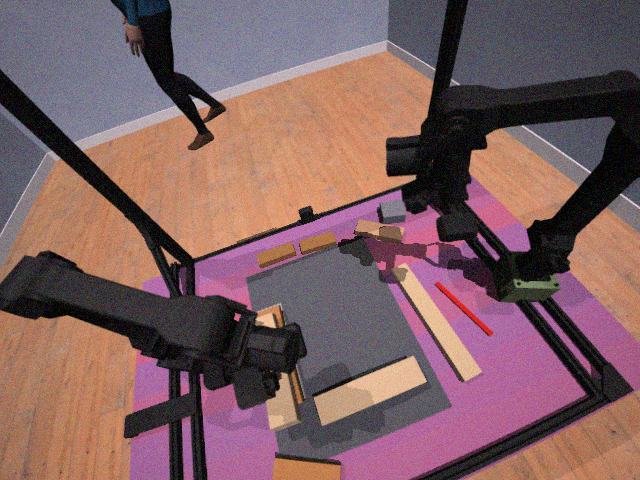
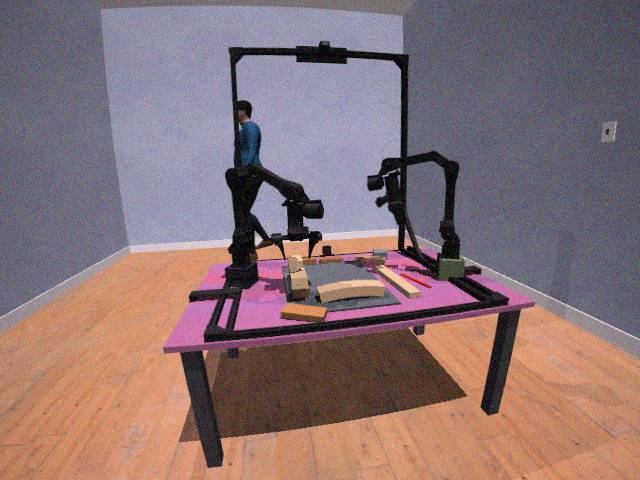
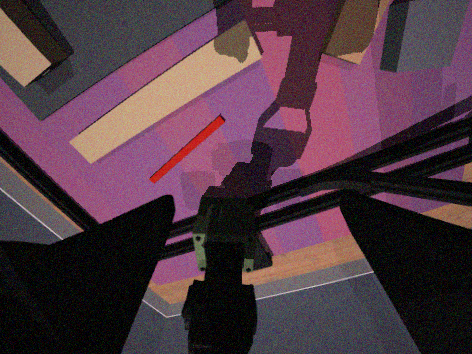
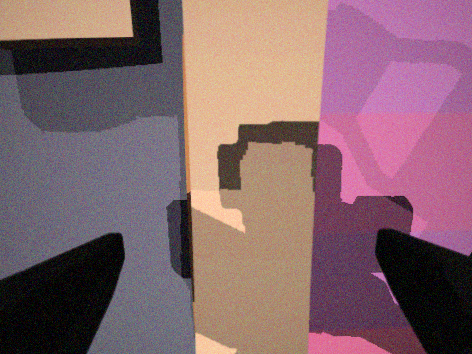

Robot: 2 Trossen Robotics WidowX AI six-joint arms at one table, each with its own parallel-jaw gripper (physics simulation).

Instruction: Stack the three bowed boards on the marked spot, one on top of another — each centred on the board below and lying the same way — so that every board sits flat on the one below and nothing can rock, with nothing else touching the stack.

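Places are measured from the left arm's base along level axes (x ahead, y left, z up), in metres.
Where they show: left gripper, fingertip midpoint: [image 2: 398, 222] [image 3: 257, 201]; right gripper, fingertip midpoint: [image 2: 297, 259] [image 4: 250, 243]; left arm's base at its link origin: [image 1: 531, 268] [image 2: 450, 256] [image 3: 224, 255]; right arm's base at its link origin: [image 2: 241, 265].
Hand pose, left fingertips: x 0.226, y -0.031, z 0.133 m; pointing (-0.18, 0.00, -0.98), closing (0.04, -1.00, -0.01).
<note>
Each offset is from my left fingertips to the top centre of the thing. Level surfaces: height alone.
One pale board @(0.152 m ahead, 0.316 m left, 0.169 m down) [image 1: 369, 390] [image 2: 351, 290] lies arched, middle raised, on the dark grey mat @(0.220 m down) [image 1: 351, 315] [image 4: 100, 175]. A second pale board @(0.366 m ahead, 0.299 m left, 0.114 m down) [image 1: 283, 408] [image 2: 298, 282] [image 4: 250, 75] lies along the mat's left side, with orange-brown wood showing beside and below it; whether it rests on another piece is unclear. A third long board [image 1: 439, 322] [image 2: 397, 281] [image 3: 170, 92] lies right of the mat; its bow is hard to see. My right gripper [image 2: 296, 256] [image 4: 250, 243] is open above the second board. My left gripper [image 1: 436, 214] [image 3: 257, 201] is open and empty, raised at the back right. No marked spot is clearly identifiable.
A red strip @(0.080 m back, 0.102 m left, 0.220 m down) [image 1: 463, 308] [image 3: 187, 150] lies right of the third board. Orange blocks @(0.455 m ahead, 0.037 m right, 0.202 m down) [image 1: 276, 254] @(0.326 m ahead, 0.086 m right, 0.205 m down) [image 1: 317, 241], a pale block @(0.133 m ahead, 0.134 m right, 0.203 m down) [image 1: 367, 228] and a grey block @(0.091 m ahead, 0.210 m right, 0.190 m down) [image 1: 392, 210] stand behind the mat. Another orange block @(0.275 m ahead, 0.489 m left, 0.194 m down) [image 1: 307, 469] [image 2: 303, 312] lies in front. Black rails frame the table.
</note>
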